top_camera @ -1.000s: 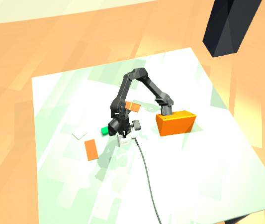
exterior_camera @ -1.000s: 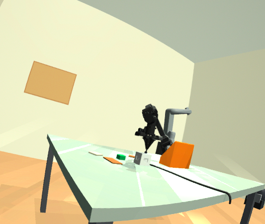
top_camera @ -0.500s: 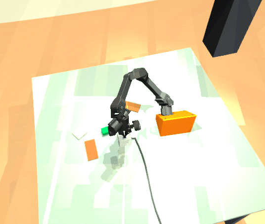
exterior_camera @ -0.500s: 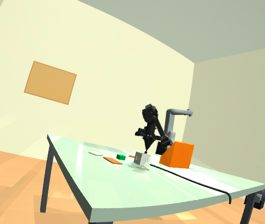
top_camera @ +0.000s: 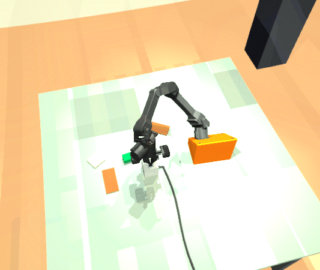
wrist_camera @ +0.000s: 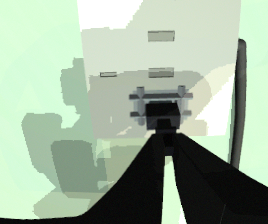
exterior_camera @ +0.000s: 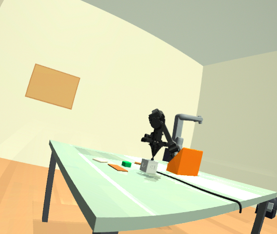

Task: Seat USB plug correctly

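Now: gripper tip 20 mm above the black USB plug. Round my gripper tip: orange card: 220 mm ahead, 10 mm to the right, 100 mm below; green block: 100 mm ahead, 120 mm to the right, 90 mm below; pale card: 270 mm ahead, 150 mm to the right, 100 mm below.
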